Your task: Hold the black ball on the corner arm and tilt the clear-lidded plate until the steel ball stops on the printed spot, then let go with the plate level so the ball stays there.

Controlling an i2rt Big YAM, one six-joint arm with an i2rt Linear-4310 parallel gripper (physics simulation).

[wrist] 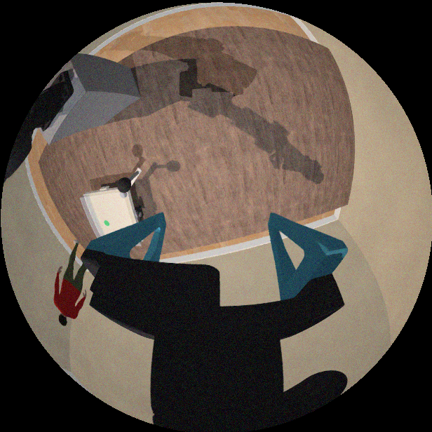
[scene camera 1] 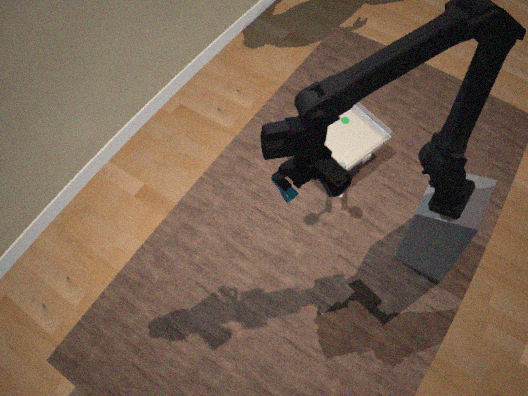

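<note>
The clear-lidded plate [scene camera 1: 352, 140] [wrist: 112, 207] has a cream face, with the green printed spot [scene camera 1: 345, 120] [wrist: 106, 223] on it. In scene camera 1 the arm hides part of the plate. The black ball [wrist: 124, 185] shows at the plate's upper right corner in the wrist view, beside a pale bar of the corner arm [wrist: 135, 175]; scene camera 1 does not show the ball. I cannot make out the steel ball or whether the plate is level. My gripper [scene camera 1: 314, 192] [wrist: 216, 218] is open and empty, its teal fingers wide apart, away from the black ball.
A grey block [scene camera 1: 437, 245] [wrist: 107, 107] stands at the arm's base. A dark wood-patterned mat [scene camera 1: 210, 235] [wrist: 235, 185] lies under the plate and bears shadows of the arm. A white skirting [scene camera 1: 120, 142] runs along the wall. A person in red [wrist: 69, 292] shows at the wrist view's left.
</note>
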